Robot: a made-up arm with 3 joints. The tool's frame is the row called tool.
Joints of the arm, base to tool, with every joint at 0 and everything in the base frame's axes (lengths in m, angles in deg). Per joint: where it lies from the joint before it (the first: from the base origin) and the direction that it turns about. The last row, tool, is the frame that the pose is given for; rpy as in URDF.
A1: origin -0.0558 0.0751 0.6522 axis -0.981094 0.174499 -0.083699
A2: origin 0.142 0.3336 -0.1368 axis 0 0 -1
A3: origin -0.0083 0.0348 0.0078 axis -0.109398 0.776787 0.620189
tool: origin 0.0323 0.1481 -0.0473 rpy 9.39 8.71 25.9
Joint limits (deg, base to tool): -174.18..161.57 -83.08..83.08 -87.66..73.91
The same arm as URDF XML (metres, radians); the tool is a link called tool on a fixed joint. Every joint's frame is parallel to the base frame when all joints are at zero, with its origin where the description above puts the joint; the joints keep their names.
<robot name="arm">
<joint name="A1" type="revolute"><parent link="base"/><child link="link1"/><origin xyz="-0.0558 0.0751 0.6522" rpy="0 0 0"/><axis xyz="-0.981094 0.174499 -0.083699"/><limit lower="-3.04" upper="2.8199"/></joint>
<joint name="A2" type="revolute"><parent link="link1"/><child link="link2"/><origin xyz="0.142 0.3336 -0.1368" rpy="0 0 0"/><axis xyz="0 0 -1"/><limit lower="-1.45" upper="1.45"/></joint>
<joint name="A3" type="revolute"><parent link="link2"/><child link="link3"/><origin xyz="-0.0083 0.0348 0.0078" rpy="0 0 0"/><axis xyz="-0.109398 0.776787 0.620189"/><limit lower="-1.53" upper="1.29"/></joint>
<joint name="tool_fixed" type="fixed"><parent link="link3"/><child link="tool"/><origin xyz="0.0323 0.1481 -0.0473" rpy="0.1639 0.152 0.452"/></joint>
<link name="base"/>
<link name="link1"/>
<link name="link2"/>
<link name="link3"/>
<link name="tool"/>
</robot>

